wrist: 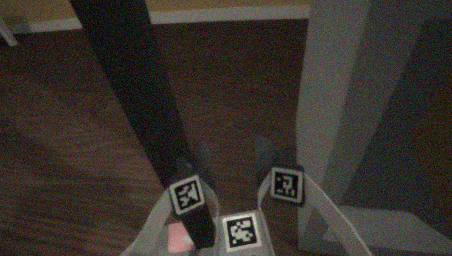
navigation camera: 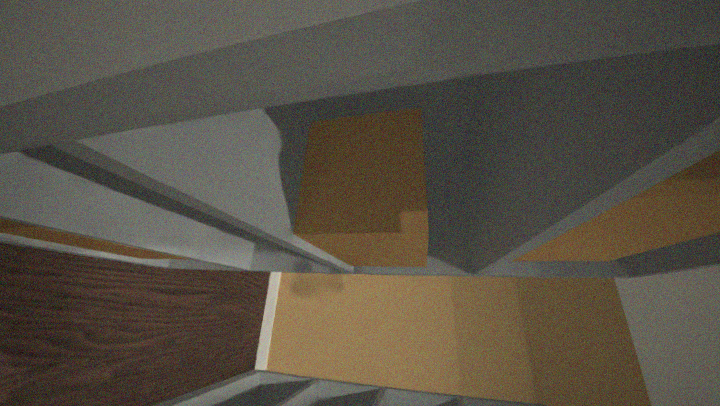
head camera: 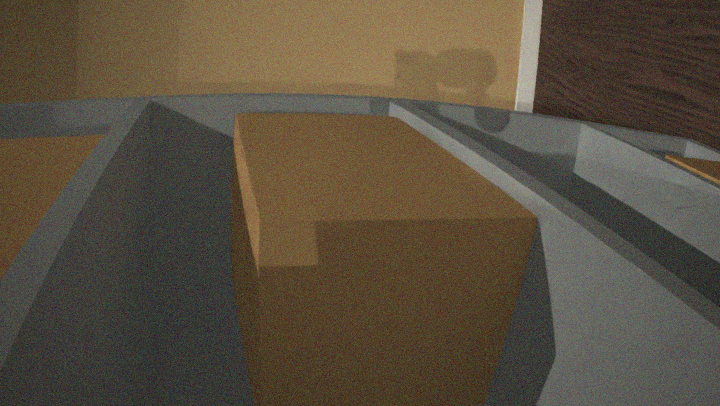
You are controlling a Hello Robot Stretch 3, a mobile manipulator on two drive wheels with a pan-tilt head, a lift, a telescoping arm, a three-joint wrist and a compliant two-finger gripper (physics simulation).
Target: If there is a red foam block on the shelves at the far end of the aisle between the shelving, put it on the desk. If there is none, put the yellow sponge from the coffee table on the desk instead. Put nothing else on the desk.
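Places are measured from the robot's base along level axes (x ahead, y left, z up), in centimetres.
Pixels of known places: gripper, between the fingertips: (wrist: pixel 233 155).
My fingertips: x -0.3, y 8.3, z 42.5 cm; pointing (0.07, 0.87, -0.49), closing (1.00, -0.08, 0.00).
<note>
Behind a point stands the place of what it marks.
Grey shelving (head camera: pixel 75 201) {x 48.1, y 0.2, z 142.7 cm} (navigation camera: pixel 201 75) {x 13.3, y 12.6, z 114.2 cm} (wrist: pixel 330 75) {x 15.4, y 21.9, z 39.6 cm} fills much of the head and navigation views and stands at the right in the wrist view. A brown box (head camera: pixel 383 312) {x 52.8, y 10.6, z 114.4 cm} (navigation camera: pixel 363 171) {x 54.1, y 14.5, z 113.5 cm} sits in one compartment. I cannot tell if this is the far-end shelving. My gripper (wrist: pixel 233 155) {x -0.3, y 8.3, z 42.5 cm} is open, with nothing between its fingers, above the wood floor and left of the shelving. No red foam block, yellow sponge, desk or coffee table can be made out. A small pink patch (wrist: pixel 180 237) {x -11.1, y 13.9, z 16.1 cm} shows beside the gripper's base, too little of it to identify.
Another brown surface (head camera: pixel 40 186) {x 58.1, y -1.2, z 150.0 cm} (navigation camera: pixel 630 216) {x 44.2, y 3.7, z 153.1 cm} shows beyond a divider. A tan wall (head camera: pixel 302 45) {x 187.2, y -52.2, z 98.7 cm} (navigation camera: pixel 378 322) {x 180.4, y -71.3, z 92.6 cm} stands behind the shelving, with dark wood floor (head camera: pixel 630 60) {x 124.4, y -46.6, z 0.0 cm} (navigation camera: pixel 126 322) {x 82.4, y -37.6, z 0.0 cm} (wrist: pixel 240 90) {x 11.5, y 80.3, z 0.1 cm} beside it. A black bar (wrist: pixel 135 90) crosses the wrist view. A thin white leg (wrist: pixel 7 32) {x -165.2, y 211.2, z 11.4 cm} shows upper left.
</note>
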